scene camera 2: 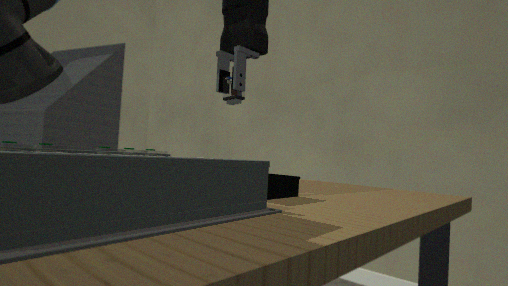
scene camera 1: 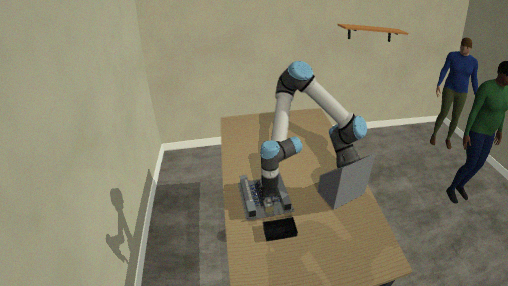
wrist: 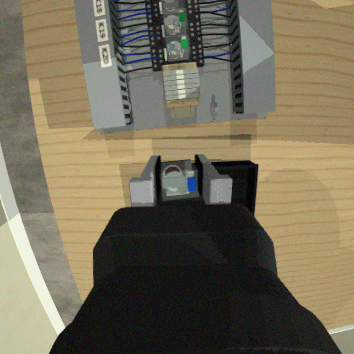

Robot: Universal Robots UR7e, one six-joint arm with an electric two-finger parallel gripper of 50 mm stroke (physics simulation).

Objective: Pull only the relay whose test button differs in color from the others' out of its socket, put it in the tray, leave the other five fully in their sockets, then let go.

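Places are measured from the arm's base along level axes (x ahead, y left, z up), in millimetres.
Where they show: gripper, fingertip midpoint: (scene camera 2: 230, 91) (scene camera 1: 269, 199) (wrist: 177, 167); arm's base, link origin: (scene camera 2: 30, 83) (scene camera 1: 349, 163).
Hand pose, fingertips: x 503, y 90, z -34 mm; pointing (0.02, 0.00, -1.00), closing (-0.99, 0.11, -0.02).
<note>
Each offset is from my fingertips to the top centre of the thing. "*": to the spot under its first point. Level surfaces: height alone.
My gripper (scene camera 2: 231, 84) (wrist: 177, 167) is shut on the relay with the blue test button {dx +1, dy +7, dz +25 mm} (scene camera 2: 233, 100) (wrist: 173, 185). The relay is clear of the socket row and high above the table, its base pointing down. In the wrist view the black tray {dx -33, dy +96, dz -130 mm} (scene camera 1: 280, 229) (scene camera 2: 284, 186) (wrist: 255, 187) shows behind and to the right of the fingers, partly hidden by them. Relays with green buttons, one at the row's near end {* dx -14, dy -116, dz -98 mm} (wrist: 175, 50) and another beside it {dx -18, dy -154, dz -96 mm} (wrist: 173, 25), sit in their sockets. The other sockets are cut off at the top of the wrist view.
The grey panel (scene camera 1: 250, 212) (scene camera 2: 135, 200) (wrist: 107, 97) has raised wire ducts on both sides, blue and black wires, and a tan end block {dx -15, dy -77, dz -119 mm} (wrist: 181, 85). A grey slanted box (scene camera 1: 352, 182) (scene camera 2: 82, 100) stands on the wooden table {dz -165 mm} (scene camera 1: 315, 250). Two people stand beyond it.
</note>
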